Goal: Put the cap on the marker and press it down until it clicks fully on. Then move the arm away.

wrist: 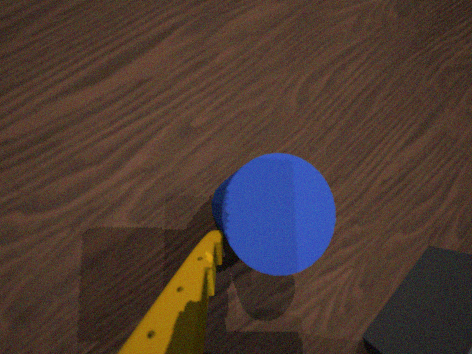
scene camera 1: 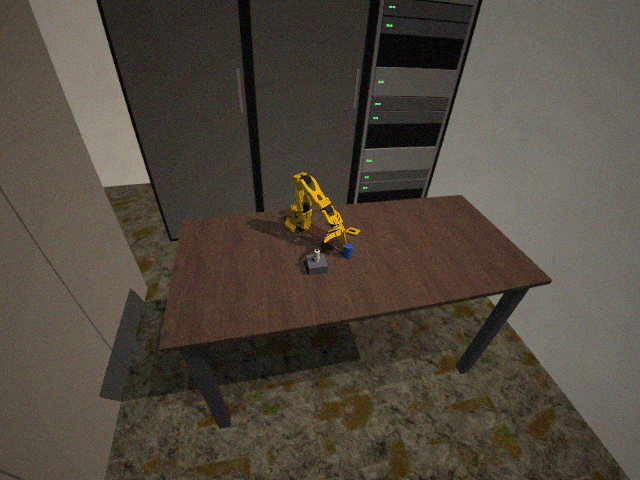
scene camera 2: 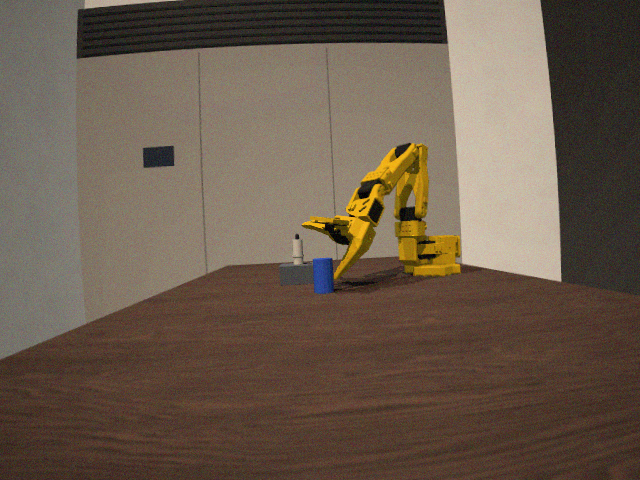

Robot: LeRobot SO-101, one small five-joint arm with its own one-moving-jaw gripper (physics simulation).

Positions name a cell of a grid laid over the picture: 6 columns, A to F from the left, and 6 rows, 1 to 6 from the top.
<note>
In view: a blue cap (wrist: D4) and a grey block (scene camera 2: C4).
</note>
